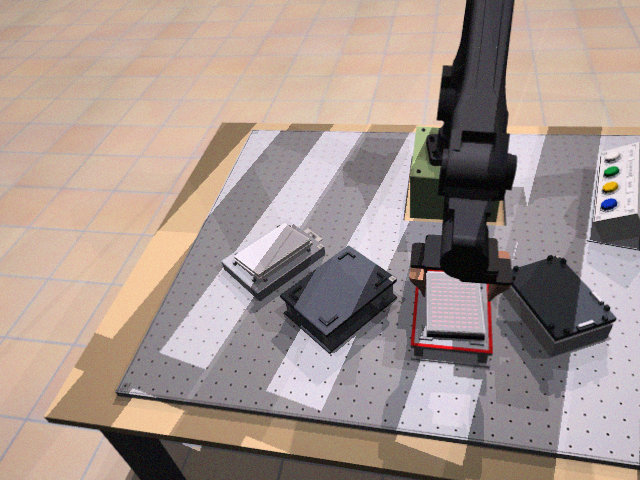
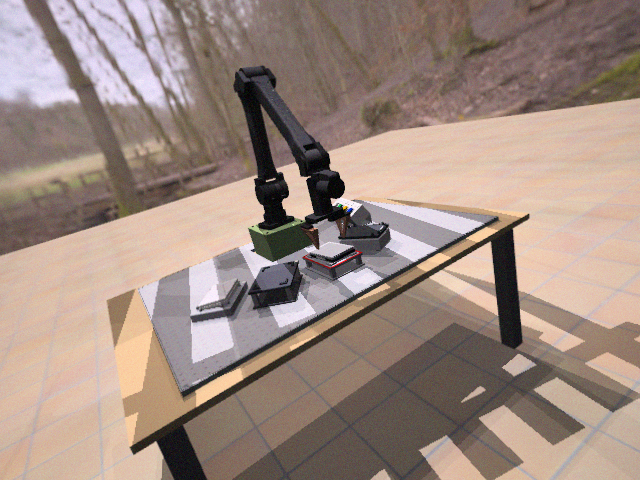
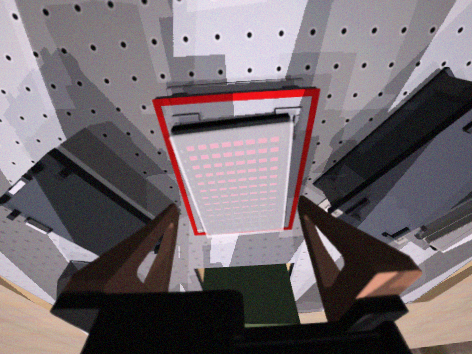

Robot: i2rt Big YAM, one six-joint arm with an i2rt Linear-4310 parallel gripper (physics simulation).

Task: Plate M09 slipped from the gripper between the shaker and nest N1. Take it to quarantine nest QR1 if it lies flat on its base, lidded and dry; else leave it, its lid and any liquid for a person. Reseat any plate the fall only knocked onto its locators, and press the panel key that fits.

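Seen in the pictures: gripper, fingertip midpoint: (image 1: 456, 296) (image 2: 331, 243) (image 3: 237, 205); arm's base, origin of the base link: (image 2: 276, 224).
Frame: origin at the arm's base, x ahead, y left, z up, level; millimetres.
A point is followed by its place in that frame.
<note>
A lidded plate with pink wells (image 1: 454, 310) @(x 376, y -62, z -34 mm) (image 2: 333, 251) @(x 382, y -73, z -33 mm) (image 3: 235, 170) @(x 383, y -62, z -33 mm) sits base down on the red-rimmed nest (image 1: 452, 347) @(x 431, y -72, z -53 mm) (image 3: 235, 95) @(x 432, y -74, z -53 mm). It stands back from the front corner locators, and its dark front edge shows; whether it is tilted or seated at the back is unclear. No label identifies it as M09 or the nest as QR1. My gripper (image 1: 457, 297) @(x 363, y -59, z -14 mm) (image 2: 330, 241) @(x 363, y -59, z -14 mm) (image 3: 237, 205) @(x 363, y -59, z -14 mm) is open and empty, its fingers above and to either side of the plate's rear part. The dark nest with corner locators (image 1: 336, 294) @(x 325, y -249, z -41 mm) (image 2: 276, 276) @(x 319, y -248, z -41 mm) (image 3: 400, 185) @(x 320, y -212, z -41 mm) carries no plate. No liquid is visible.
A dark block with pins, apparently the shaker (image 1: 560, 294) @(x 349, y 106, z -39 mm) (image 2: 361, 231) @(x 348, y 92, z -39 mm) (image 3: 75, 200) @(x 382, y 92, z -39 mm), stands right of the red-rimmed nest. A pale lidded plate (image 1: 273, 250) @(x 201, y -370, z -50 mm) lies on a grey base at far left. The key panel (image 1: 620, 198) @(x 148, y 264, z -23 mm) (image 2: 356, 206) @(x 177, y 262, z -17 mm) has white, green, yellow and blue keys.
</note>
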